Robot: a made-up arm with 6 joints. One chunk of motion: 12 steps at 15 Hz.
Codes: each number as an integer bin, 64 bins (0 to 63) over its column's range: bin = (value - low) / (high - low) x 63, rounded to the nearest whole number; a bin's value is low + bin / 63 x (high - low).
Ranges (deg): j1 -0.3..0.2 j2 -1..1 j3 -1.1..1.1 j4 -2.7..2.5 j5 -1.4..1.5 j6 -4.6..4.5
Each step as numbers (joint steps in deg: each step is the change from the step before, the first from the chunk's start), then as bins.
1 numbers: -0.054 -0.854 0.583 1.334 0.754 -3.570
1 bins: 31 5 48 49 47 7
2 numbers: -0.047 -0.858 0.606 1.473 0.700 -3.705
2 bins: 32 4 49 51 46 6
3 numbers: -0.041 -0.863 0.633 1.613 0.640 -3.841
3 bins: 33 4 50 52 44 5
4 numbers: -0.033 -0.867 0.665 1.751 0.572 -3.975
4 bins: 34 4 51 54 43 4
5 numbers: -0.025 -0.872 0.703 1.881 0.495 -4.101
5 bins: 35 4 52 56 41 3
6 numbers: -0.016 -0.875 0.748 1.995 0.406 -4.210
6 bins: 36 4 53 57 39 3
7 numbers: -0.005 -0.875 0.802 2.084 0.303 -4.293
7 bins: 37 4 54 58 37 2
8 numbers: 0.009 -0.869 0.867 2.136 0.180 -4.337
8 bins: 39 4 56 59 34 2
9 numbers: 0.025 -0.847 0.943 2.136 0.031 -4.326
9 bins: 41 5 59 59 31 2
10 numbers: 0.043 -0.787 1.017 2.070 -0.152 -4.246
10 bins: 43 7 61 58 27 2
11 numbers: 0.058 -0.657 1.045 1.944 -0.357 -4.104
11 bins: 45 11 61 56 23 3
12 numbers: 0.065 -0.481 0.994 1.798 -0.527 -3.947
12 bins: 46 16 60 54 19 5
